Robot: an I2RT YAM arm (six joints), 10 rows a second.
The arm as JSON. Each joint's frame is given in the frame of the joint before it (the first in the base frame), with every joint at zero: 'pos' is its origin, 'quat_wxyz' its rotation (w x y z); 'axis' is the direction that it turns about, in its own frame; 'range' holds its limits. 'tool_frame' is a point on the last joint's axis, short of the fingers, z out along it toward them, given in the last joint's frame.
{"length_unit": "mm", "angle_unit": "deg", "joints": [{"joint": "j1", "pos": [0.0, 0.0, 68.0], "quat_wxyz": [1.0, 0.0, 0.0, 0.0], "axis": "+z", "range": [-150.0, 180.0]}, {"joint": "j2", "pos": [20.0, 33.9, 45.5], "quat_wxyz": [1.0, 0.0, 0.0, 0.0], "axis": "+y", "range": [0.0, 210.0]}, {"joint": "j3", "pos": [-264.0, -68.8, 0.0], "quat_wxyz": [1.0, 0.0, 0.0, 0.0], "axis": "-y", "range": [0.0, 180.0]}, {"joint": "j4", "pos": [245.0, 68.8, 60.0], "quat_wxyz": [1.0, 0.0, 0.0, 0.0], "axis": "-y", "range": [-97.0, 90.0]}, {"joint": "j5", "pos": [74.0, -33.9, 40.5], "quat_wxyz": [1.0, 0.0, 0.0, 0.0], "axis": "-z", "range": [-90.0, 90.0]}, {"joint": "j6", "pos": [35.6, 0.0, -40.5], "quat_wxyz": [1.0, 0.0, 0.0, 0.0], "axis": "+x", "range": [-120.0, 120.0]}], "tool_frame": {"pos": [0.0, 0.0, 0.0], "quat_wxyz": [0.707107, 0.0, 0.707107, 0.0]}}
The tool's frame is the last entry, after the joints.
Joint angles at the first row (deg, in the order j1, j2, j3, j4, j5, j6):
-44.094 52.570 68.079 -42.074 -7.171 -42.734
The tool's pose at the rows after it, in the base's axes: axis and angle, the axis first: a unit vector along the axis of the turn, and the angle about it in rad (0 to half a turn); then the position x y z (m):
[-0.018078 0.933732 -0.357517 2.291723 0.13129 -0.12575 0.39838]
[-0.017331 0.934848 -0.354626 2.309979 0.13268 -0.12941 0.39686]
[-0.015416 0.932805 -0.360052 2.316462 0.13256 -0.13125 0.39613]
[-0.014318 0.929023 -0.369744 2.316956 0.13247 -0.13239 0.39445]
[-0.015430 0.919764 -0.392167 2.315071 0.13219 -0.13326 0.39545]
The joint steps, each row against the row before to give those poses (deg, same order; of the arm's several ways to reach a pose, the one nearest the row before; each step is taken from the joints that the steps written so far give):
-1.059 1.016 0.612 0.138 0.067 -0.266
-0.477 0.864 0.300 -0.426 0.087 -0.519
-0.350 0.094 -0.232 0.502 0.379 -0.335
-0.157 -0.299 -0.859 1.343 0.557 -0.310
-0.005 -0.485 -0.751 2.234 1.275 -0.830

